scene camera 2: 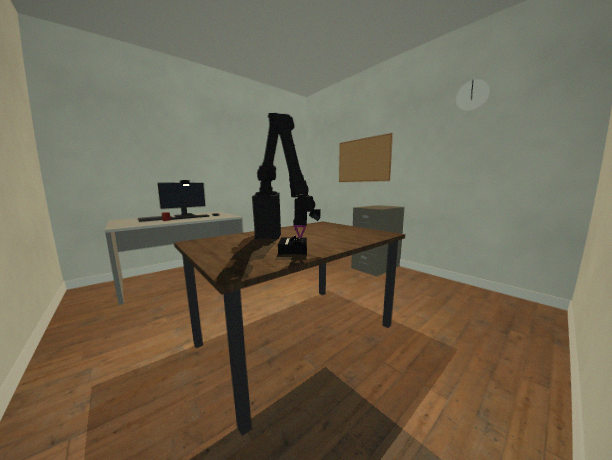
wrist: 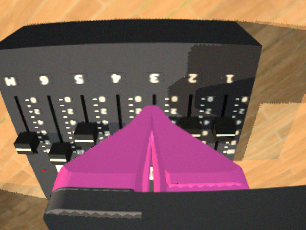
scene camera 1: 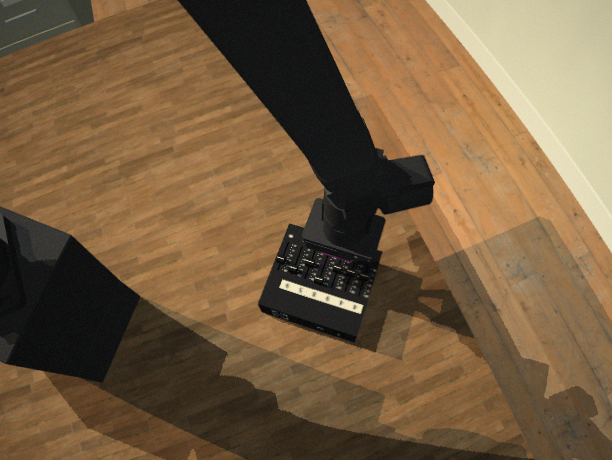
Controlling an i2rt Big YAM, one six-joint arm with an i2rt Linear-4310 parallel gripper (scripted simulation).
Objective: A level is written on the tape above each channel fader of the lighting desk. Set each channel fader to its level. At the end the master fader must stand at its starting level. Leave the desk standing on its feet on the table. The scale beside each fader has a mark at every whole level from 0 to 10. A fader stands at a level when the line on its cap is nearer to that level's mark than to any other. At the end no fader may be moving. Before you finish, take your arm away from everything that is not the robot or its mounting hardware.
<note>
In view: my gripper (scene camera 1: pixel 340 254).
My gripper shows as well in the wrist view (wrist: pixel 151 115).
</note>
